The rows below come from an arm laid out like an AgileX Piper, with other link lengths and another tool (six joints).
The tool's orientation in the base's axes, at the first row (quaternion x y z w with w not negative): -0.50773, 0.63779, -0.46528, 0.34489
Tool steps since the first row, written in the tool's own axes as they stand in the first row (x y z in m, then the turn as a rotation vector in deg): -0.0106, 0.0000, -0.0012, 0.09, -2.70, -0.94; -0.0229, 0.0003, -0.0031, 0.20, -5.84, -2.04; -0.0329, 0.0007, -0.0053, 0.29, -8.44, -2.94; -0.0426, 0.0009, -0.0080, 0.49, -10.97, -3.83; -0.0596, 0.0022, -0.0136, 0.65, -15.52, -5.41; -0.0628, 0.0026, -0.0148, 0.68, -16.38, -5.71; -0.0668, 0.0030, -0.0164, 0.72, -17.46, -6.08; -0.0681, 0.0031, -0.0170, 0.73, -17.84, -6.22; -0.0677, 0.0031, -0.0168, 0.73, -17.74, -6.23
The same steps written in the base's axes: 0.0015, 0.0106, 0.0001, 0.00, 0.00, 2.86; 0.0027, 0.0230, 0.0000, 0.00, 0.00, 6.19; 0.0030, 0.0332, 0.0000, 0.00, 0.00, 8.94; 0.0029, 0.0433, 0.0004, -0.03, -0.11, 11.63; 0.0016, 0.0611, 0.0005, -0.03, -0.11, 16.45; 0.0011, 0.0646, 0.0004, -0.03, -0.11, 17.36; 0.0005, 0.0688, 0.0004, -0.02, -0.12, 18.50; 0.0003, 0.0703, 0.0005, -0.03, -0.11, 18.91; 0.0003, 0.0698, 0.0004, -0.07, -0.10, 18.82
